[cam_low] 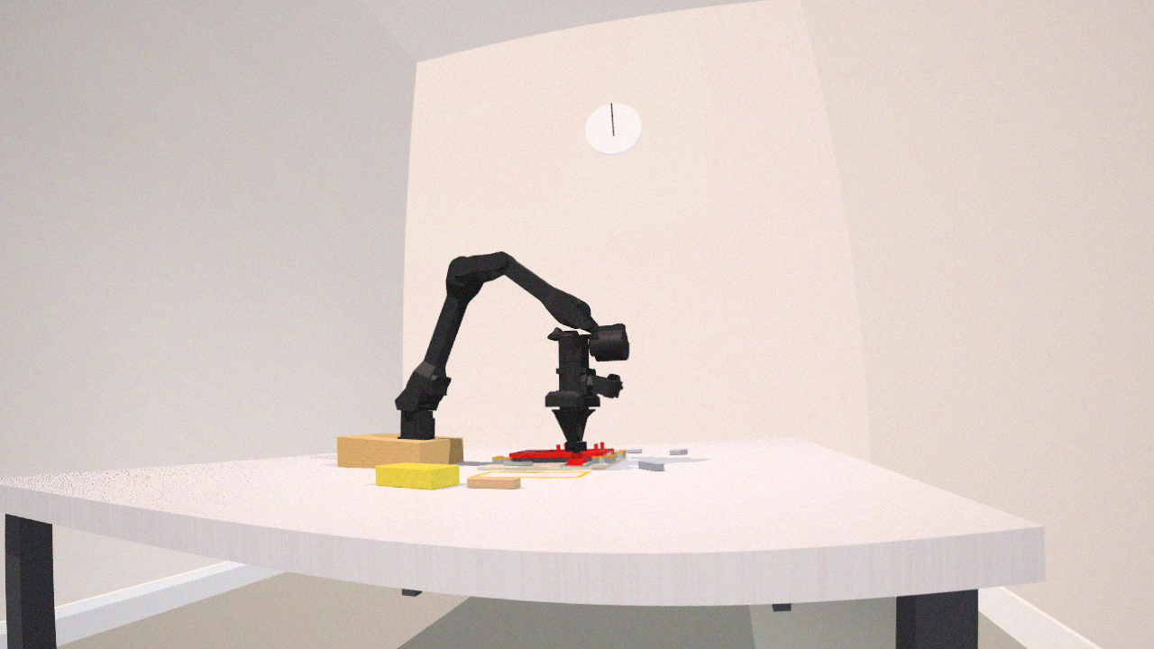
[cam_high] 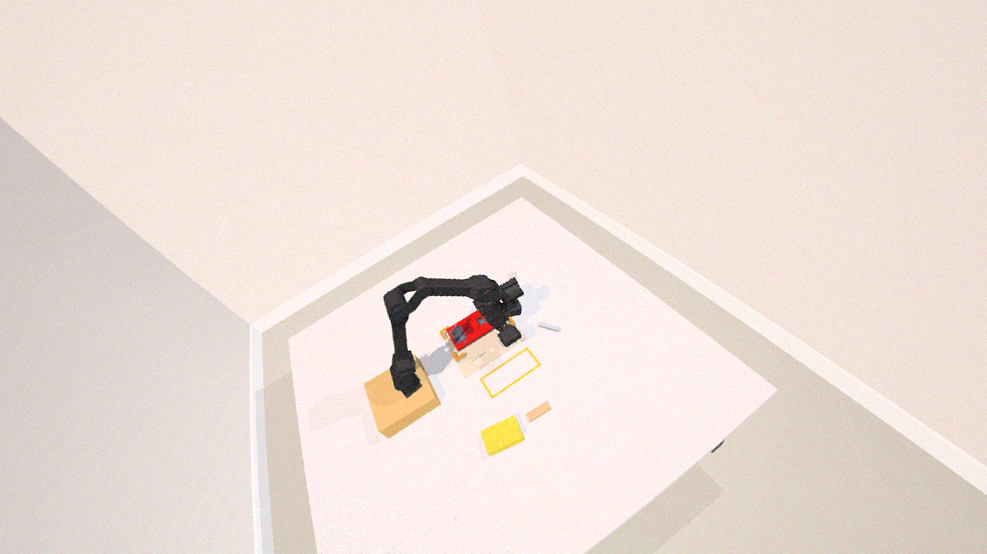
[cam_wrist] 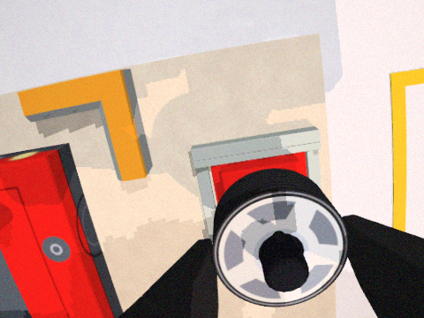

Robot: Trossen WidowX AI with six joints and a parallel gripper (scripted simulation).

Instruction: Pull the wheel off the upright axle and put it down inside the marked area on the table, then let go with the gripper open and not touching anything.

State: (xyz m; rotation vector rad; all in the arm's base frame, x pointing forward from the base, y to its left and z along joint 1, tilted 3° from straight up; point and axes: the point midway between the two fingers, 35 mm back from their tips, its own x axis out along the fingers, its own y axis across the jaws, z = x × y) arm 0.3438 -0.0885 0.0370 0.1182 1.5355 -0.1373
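Right now the wheel is right at my gripper tip. From my gripper tip the other things lie so: yellow block (24 cm to the right, 22 cm behind, 3 cm below); grey piece (13 cm ahead, 7 cm to the right, 4 cm below); small tan block (26 cm to the right, 10 cm behind, 3 cm below).
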